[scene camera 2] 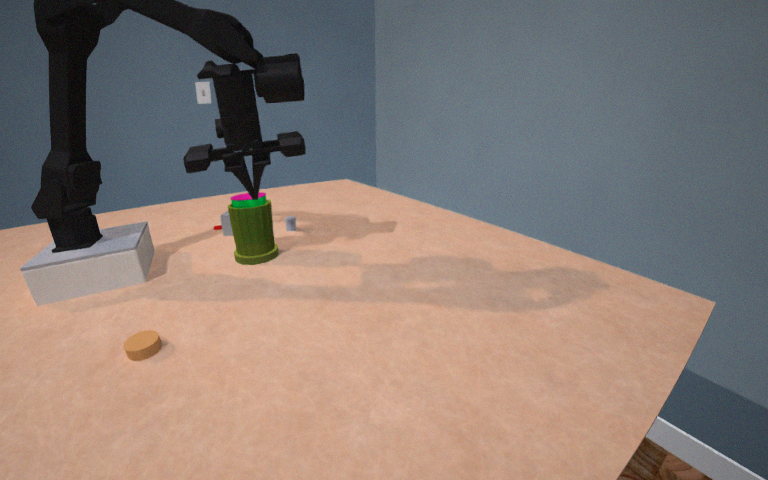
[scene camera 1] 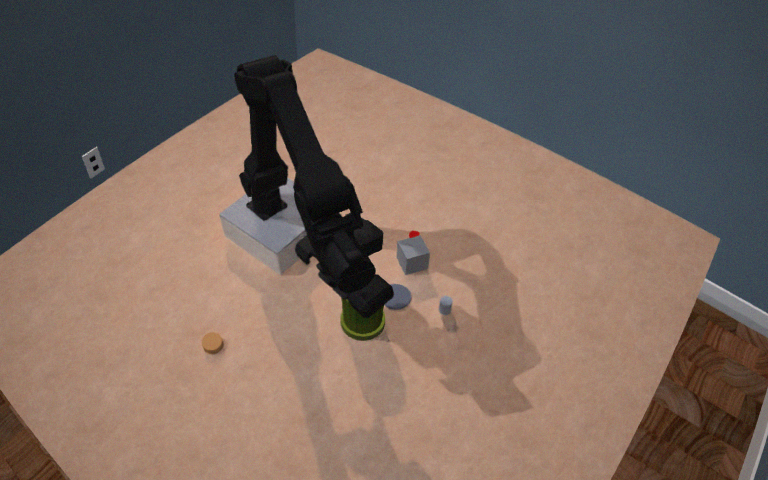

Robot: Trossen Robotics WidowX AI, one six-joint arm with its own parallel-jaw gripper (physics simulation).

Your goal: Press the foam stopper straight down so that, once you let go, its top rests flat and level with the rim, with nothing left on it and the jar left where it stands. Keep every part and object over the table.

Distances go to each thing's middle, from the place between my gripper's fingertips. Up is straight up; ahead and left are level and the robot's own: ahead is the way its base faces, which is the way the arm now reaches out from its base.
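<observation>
Offsets counted from my hand: olive-green jar (scene camera 2: 252, 227), 6 cm below, 1 cm behind, 3 cm to the left; grey cube (scene camera 1: 413, 255), 9 cm below, 5 cm behind, 21 cm to the left; orange-brown disc (scene camera 2: 143, 345), 11 cm below, 17 cm behind, 21 cm to the right.
</observation>
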